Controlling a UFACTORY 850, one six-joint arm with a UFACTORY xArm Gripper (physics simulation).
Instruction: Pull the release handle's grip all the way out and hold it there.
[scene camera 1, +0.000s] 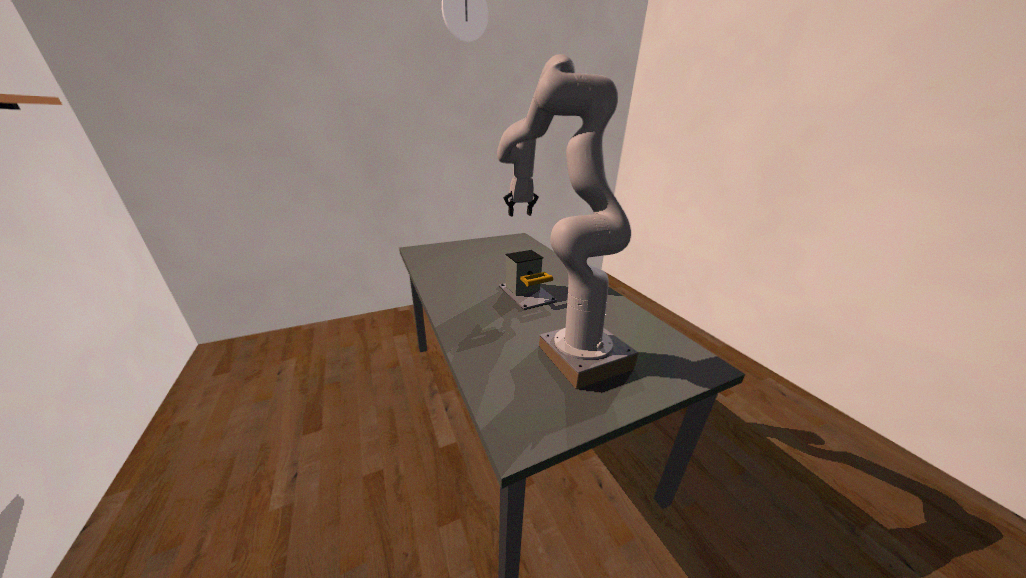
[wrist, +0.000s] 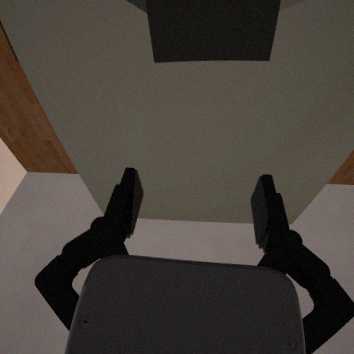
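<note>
The release handle's yellow grip (scene camera 1: 537, 278) sticks out from the front of a grey-green box (scene camera 1: 514, 275) with a dark top, on the side towards the arm's base. The box stands upright on a pale base plate (scene camera 1: 529, 303) on the table. In the wrist view the dark top of the box (wrist: 214, 32) shows at the upper edge; the yellow grip does not show there. My gripper (scene camera 1: 520, 211) (wrist: 196, 182) is open and empty, pointing down, high above the box and touching nothing.
The box stands on a grey-green table (scene camera 1: 495, 402). The arm's base sits on a wooden block with a metal top (scene camera 1: 606, 371), nearer the camera than the box. Walls stand behind and to the right of the table.
</note>
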